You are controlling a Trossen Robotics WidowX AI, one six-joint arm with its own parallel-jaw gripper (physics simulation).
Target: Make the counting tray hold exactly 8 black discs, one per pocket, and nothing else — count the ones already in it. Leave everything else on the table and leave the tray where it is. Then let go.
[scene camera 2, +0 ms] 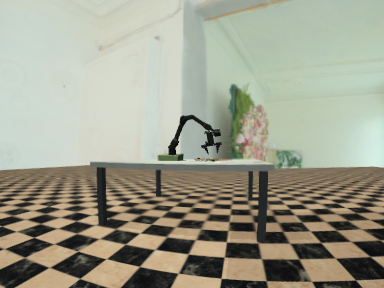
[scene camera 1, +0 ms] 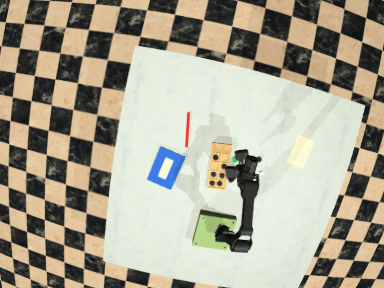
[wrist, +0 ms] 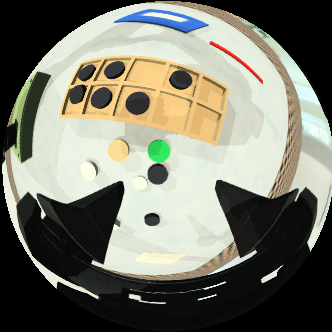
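The tan counting tray (scene camera 1: 227, 148) (wrist: 206, 120) has two rows of pockets. In the wrist view, its near row holds black discs in the three leftmost pockets, with two bare at right. Its far row holds discs in the two leftmost and the fourth pocket; the third and fifth are bare. A loose black disc (wrist: 157, 173) lies beside the green disc (wrist: 159, 151), near the line between the fingertips. Another black disc (wrist: 152, 219) lies lower, between the fingers in the picture. My gripper (scene camera 1: 236, 164) (scene camera 2: 212, 152) (wrist: 170, 185) is wide open and empty, above the table beside the tray.
A tan disc (wrist: 118, 150) and two whitish discs (wrist: 89, 170) (wrist: 140, 183) lie beside the tray. A blue rectangle with a pale centre (scene camera 1: 156, 176) (wrist: 193, 25), a red strip (scene camera 1: 188, 129) (wrist: 240, 60) and a pale yellow rectangle (scene camera 1: 300, 151) (wrist: 159, 257) lie farther off.
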